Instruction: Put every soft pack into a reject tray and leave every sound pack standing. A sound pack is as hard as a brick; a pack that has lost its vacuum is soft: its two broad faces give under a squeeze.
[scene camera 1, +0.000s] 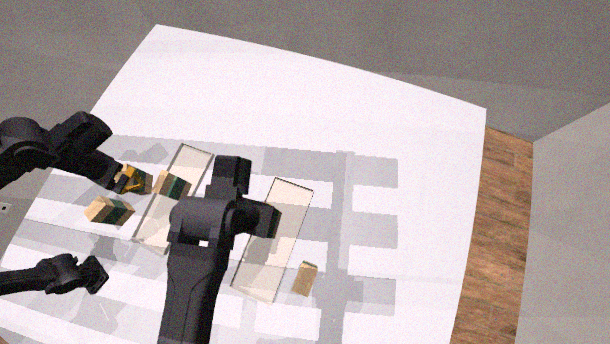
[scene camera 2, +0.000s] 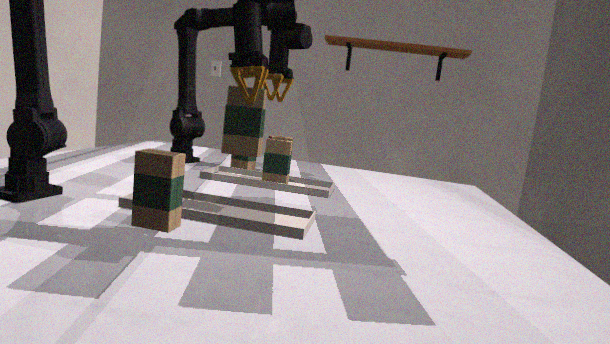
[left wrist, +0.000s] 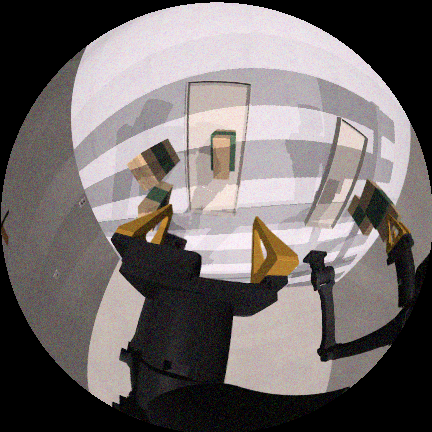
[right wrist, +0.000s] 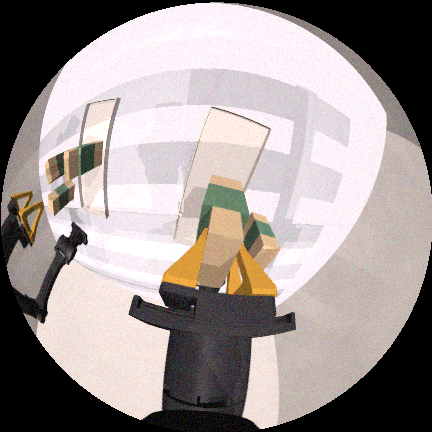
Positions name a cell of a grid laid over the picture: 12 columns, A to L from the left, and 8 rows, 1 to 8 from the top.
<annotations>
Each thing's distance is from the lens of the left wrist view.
my left gripper (left wrist: F4): 17 cm
my right gripper (left wrist: K4): 40 cm
reject tray (left wrist: J3): 53 cm
</annotations>
